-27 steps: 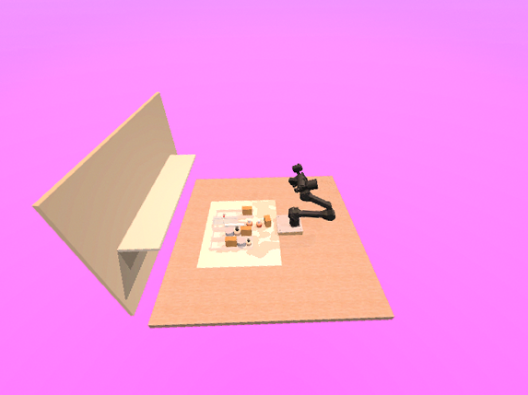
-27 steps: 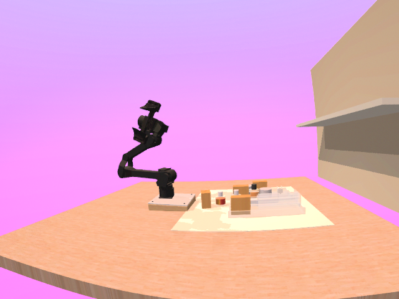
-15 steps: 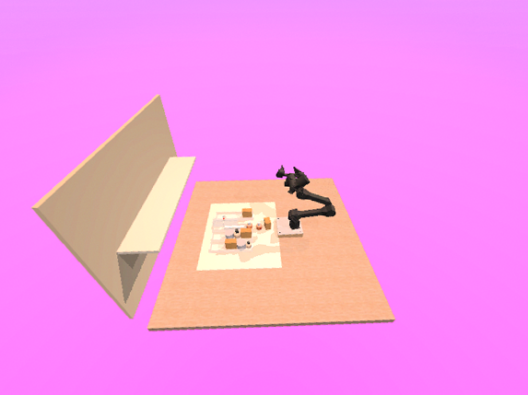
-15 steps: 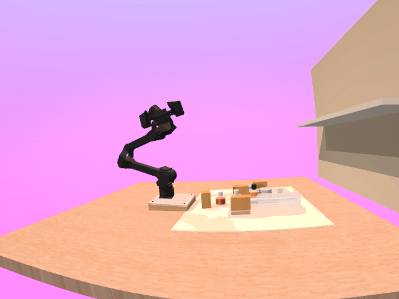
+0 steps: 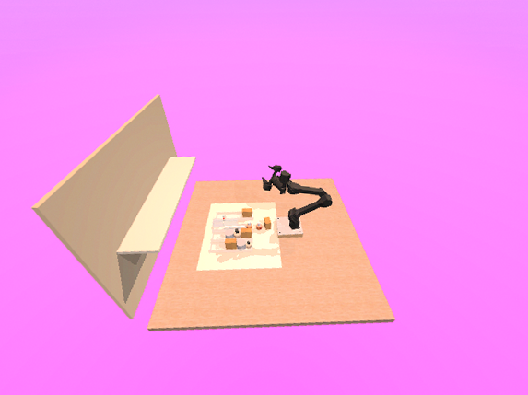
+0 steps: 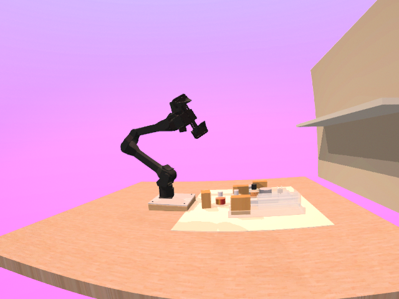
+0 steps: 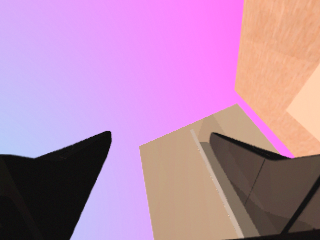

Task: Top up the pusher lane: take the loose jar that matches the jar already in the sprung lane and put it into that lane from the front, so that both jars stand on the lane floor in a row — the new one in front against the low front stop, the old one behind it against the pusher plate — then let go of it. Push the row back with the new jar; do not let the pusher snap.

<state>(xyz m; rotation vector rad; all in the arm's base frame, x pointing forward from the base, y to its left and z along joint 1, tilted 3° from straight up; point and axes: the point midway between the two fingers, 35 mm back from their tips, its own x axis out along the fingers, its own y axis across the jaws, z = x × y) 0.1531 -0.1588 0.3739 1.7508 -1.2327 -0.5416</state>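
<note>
My gripper tip is 370 mm above the block, 140 mm to the right of it and 10 mm short of it. The rest, counted from my gripper tip: shelf: 650 mm ahead, 90 mm to the left, 30 mm below; then clear lane rack: 380 mm below, 290 mm ahead, 90 mm to the left.
</note>
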